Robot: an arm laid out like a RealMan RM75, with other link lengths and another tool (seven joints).
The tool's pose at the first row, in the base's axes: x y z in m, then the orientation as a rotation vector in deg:
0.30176 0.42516 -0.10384 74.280 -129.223 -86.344
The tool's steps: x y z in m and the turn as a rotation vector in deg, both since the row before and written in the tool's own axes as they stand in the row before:
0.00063 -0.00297 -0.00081 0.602 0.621 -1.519
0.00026 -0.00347 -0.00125 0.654 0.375 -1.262
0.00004 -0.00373 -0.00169 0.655 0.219 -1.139
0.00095 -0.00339 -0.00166 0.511 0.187 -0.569
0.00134 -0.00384 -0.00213 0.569 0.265 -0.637
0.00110 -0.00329 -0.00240 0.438 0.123 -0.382
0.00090 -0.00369 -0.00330 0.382 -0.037 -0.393
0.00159 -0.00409 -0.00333 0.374 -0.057 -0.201
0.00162 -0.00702 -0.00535 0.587 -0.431 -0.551
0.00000 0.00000 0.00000 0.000 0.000 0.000
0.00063 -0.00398 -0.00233 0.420 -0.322 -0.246
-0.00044 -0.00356 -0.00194 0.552 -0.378 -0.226
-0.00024 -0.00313 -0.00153 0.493 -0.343 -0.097
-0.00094 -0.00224 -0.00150 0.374 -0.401 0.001
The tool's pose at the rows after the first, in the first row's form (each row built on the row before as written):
0.30351 0.42377 -0.10605 76.736 -128.988 -85.656
0.30609 0.42232 -0.10826 78.755 -129.016 -85.065
0.30926 0.42074 -0.11031 80.546 -129.164 -84.579
0.31174 0.41858 -0.11239 81.525 -129.380 -84.081
0.31457 0.41578 -0.11467 82.643 -129.580 -83.461
0.31736 0.41304 -0.11625 83.326 -129.820 -83.034
0.32101 0.40982 -0.11753 83.945 -130.087 -82.827
0.32458 0.40603 -0.11932 84.296 -130.433 -82.595
0.33114 0.40058 -0.12210 85.035 -131.076 -82.654
0.33114 0.40058 -0.12210 85.035 -131.076 -82.654
0.33468 0.39816 -0.12391 85.358 -131.605 -82.671
0.33832 0.39682 -0.12518 85.667 -132.315 -82.618
0.34136 0.39563 -0.12642 85.796 -132.996 -82.549
0.34414 0.39505 -0.12673 85.738 -133.624 -82.631

